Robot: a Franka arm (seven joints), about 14 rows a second.
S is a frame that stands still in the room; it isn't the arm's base.
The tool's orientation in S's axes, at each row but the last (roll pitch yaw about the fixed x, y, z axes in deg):
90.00 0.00 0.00
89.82 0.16 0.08
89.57 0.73 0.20
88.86 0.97 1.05
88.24 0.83 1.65
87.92 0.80 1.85
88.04 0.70 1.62
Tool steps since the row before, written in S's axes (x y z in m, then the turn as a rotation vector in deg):
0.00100 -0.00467 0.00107 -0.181 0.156 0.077
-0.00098 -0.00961 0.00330 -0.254 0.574 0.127
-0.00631 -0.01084 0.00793 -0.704 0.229 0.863
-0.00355 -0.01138 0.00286 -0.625 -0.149 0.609
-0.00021 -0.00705 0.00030 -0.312 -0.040 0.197
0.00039 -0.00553 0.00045 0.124 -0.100 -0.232
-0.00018 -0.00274 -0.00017 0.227 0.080 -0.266
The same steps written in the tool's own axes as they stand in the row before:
0.00100 0.00107 0.00467 -0.181 0.077 -0.156
-0.00100 0.00327 0.00962 -0.254 0.128 -0.574
-0.00645 0.00777 0.01088 -0.714 0.856 -0.225
-0.00381 0.00257 0.01137 -0.638 0.595 0.149
-0.00042 0.00008 0.00705 -0.316 0.191 0.037
0.00020 0.00025 0.00555 0.124 -0.234 0.096
-0.00026 -0.00027 0.00273 0.232 -0.261 -0.083

